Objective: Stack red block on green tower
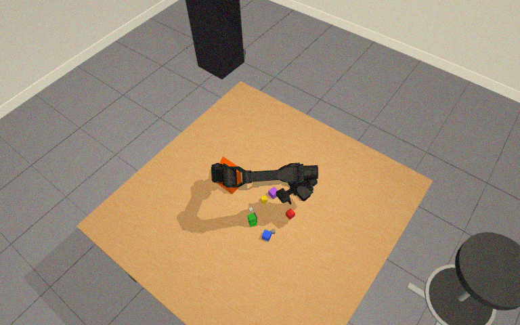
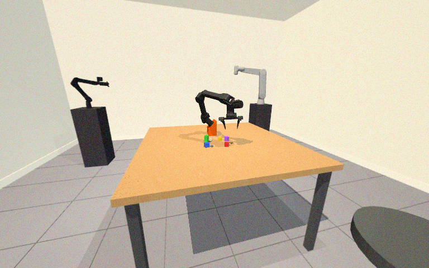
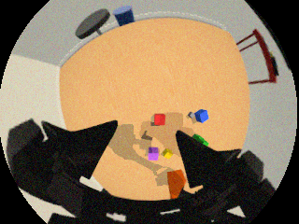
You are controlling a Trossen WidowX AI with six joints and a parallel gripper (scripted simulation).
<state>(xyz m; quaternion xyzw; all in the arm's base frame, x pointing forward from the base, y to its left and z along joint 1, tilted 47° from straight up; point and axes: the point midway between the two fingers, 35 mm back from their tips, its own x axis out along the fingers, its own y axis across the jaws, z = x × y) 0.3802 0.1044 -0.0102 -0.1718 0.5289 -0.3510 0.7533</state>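
Now: the red block 2 cm behind my gripper tip, 3 cm to the right of it and 13 cm below it. From my gripper tip the other things lie so: blue block: 4 cm behind, 19 cm to the right, 13 cm below; yellow block: 18 cm behind, 4 cm to the right, 13 cm below; purple block: 16 cm behind, 1 cm to the left, 13 cm below.
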